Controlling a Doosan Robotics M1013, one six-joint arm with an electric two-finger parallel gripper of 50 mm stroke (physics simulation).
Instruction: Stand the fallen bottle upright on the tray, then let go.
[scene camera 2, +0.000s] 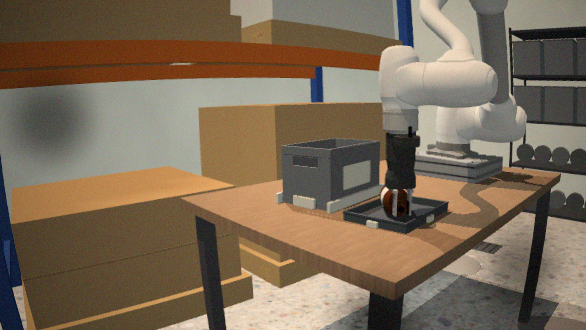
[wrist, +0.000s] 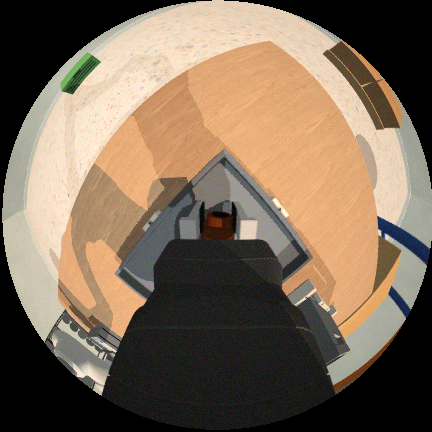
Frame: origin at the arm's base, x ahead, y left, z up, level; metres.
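Seen in the pictures: gripper, between the fingertips: (scene camera 2: 401, 214) (wrist: 217, 210); arm's base, origin of its link: (scene camera 2: 452, 154).
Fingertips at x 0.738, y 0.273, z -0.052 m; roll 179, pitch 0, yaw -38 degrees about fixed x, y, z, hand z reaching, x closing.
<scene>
Pixels of each thing's top centre, then the offset from my fingertips to it. Level surfaces: height alone.
- brown bottle with a white label, centre of its top: (wrist: 212, 297) (scene camera 2: 396, 188) dy -0.057, dx -0.051, dz +0.051 m
- shallow dark tray, centre of its top: (wrist: 204, 275) (scene camera 2: 399, 206) dy -0.061, dx -0.068, dz -0.002 m
- grey crate, centre of its top: (wrist: 286, 383) (scene camera 2: 332, 143) dy -0.340, dx -0.084, dz +0.147 m
- table, height of its surface: dz -0.028 m
The brown bottle with a white label (scene camera 2: 388, 202) (wrist: 218, 233) lies on its side in the shallow dark tray (scene camera 2: 376, 225) (wrist: 295, 267). In the scene view its neck end faces the camera; in the wrist view the neck shows between the fingers and the rest is hidden under the gripper body. My gripper (scene camera 2: 402, 204) (wrist: 217, 210) points straight down over the tray and is shut on the bottle near its neck, one finger on each side. The fingertips are low, inside the tray walls.
A grey crate (scene camera 2: 310, 181) (wrist: 325, 335) stands beside the tray, with pale blocks (scene camera 2: 304, 202) at its foot. Small pale blocks (scene camera 2: 372, 224) (wrist: 280, 207) touch the tray's outer walls. The robot base stands on a grey plinth (scene camera 2: 480, 167) behind. Cardboard boxes (scene camera 2: 237, 145) are beyond the table (scene camera 2: 300, 240).
</scene>
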